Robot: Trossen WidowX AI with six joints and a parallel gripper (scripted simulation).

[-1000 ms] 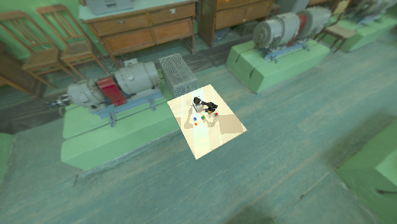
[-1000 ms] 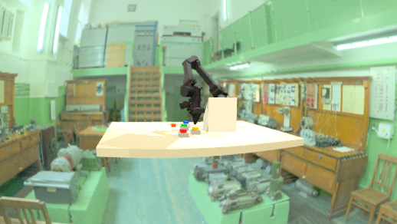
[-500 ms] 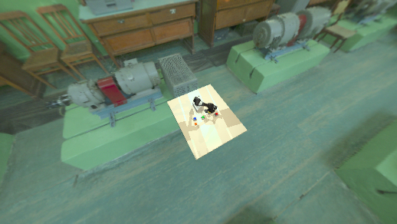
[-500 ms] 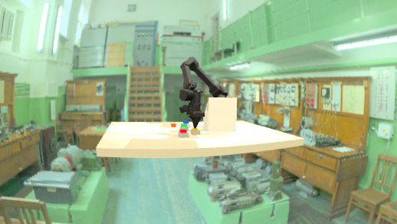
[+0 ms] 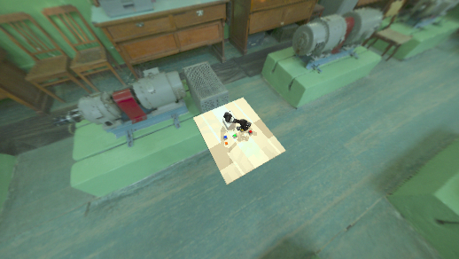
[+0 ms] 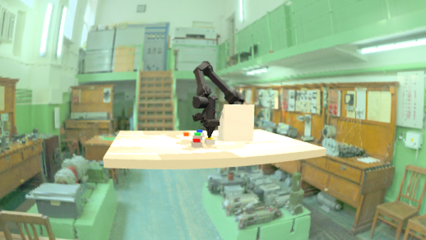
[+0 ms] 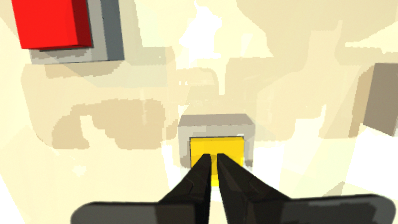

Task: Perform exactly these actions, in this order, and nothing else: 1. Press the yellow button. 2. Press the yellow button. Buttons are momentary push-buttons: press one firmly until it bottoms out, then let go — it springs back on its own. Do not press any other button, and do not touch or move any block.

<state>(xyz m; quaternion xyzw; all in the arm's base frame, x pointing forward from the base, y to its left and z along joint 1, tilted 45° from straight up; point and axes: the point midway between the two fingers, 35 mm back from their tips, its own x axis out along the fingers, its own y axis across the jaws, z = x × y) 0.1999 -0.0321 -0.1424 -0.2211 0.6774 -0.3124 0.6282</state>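
Right now my gripper tip is 9 cm short of the red button and 8 cm to the right of it. Round my gripper tip: blue button 27 cm to the right, 3 cm behind; orange block 31 cm to the right, 5 cm ahead, 2 cm below.
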